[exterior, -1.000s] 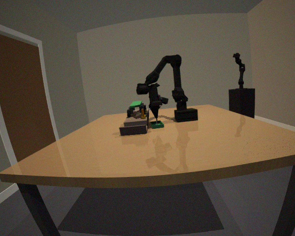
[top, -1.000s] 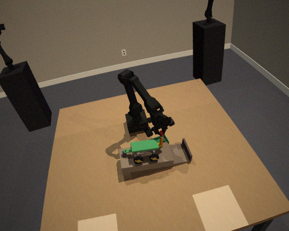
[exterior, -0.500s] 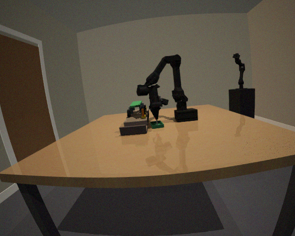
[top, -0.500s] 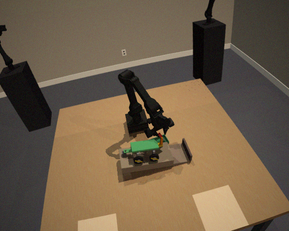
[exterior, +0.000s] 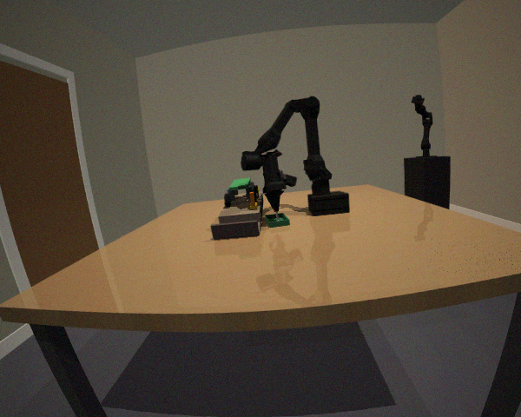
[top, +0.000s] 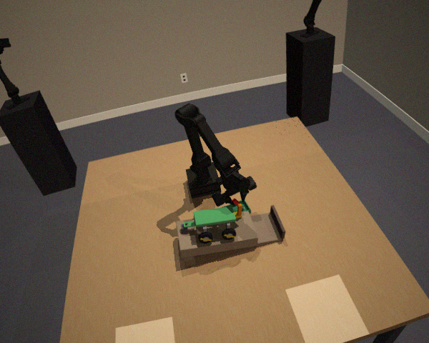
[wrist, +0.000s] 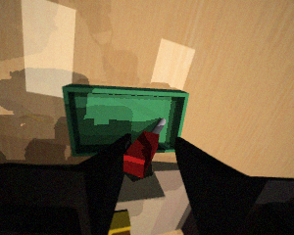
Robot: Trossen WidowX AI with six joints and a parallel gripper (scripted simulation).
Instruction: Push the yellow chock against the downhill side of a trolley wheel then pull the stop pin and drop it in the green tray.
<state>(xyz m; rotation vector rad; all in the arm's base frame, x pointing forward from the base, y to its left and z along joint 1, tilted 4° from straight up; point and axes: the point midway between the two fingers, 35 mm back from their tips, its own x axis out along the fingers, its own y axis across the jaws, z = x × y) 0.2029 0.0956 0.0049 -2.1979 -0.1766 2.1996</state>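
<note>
Now: the red-headed stop pin right at my gripper tip. The rest, counted from my gripper tip: yellow chock 8 cm ahead, 4 cm to the right, 4 cm above; ramp 12 cm ahead, 14 cm to the right; green tray 2 cm to the right, 6 cm below.
</note>
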